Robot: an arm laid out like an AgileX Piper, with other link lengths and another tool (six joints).
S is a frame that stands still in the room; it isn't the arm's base.
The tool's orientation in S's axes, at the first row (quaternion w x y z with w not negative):
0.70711 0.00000 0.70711 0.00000
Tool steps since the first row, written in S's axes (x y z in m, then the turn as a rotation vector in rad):
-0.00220 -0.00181 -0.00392 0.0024 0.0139 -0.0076
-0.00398 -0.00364 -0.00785 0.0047 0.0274 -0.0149
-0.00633 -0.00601 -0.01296 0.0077 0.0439 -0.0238
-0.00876 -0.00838 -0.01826 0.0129 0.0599 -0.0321
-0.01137 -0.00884 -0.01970 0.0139 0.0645 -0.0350
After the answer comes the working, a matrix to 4 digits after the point.
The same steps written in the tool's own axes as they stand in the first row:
0.00392 -0.00181 -0.00220 0.0076 0.0139 0.0024
0.00785 -0.00364 -0.00398 0.0149 0.0274 0.0047
0.01296 -0.00601 -0.00633 0.0238 0.0439 0.0077
0.01826 -0.00838 -0.00876 0.0321 0.0599 0.0129
0.01970 -0.00884 -0.01137 0.0350 0.0645 0.0139

The tool's axes in the first row as the columns of a matrix, in S's axes (rounded; the answer above uses it unrounded):
0.0000 0.0000 1.0000
0.0000 1.0000 0.0000
-1.0000 0.0000 0.0000

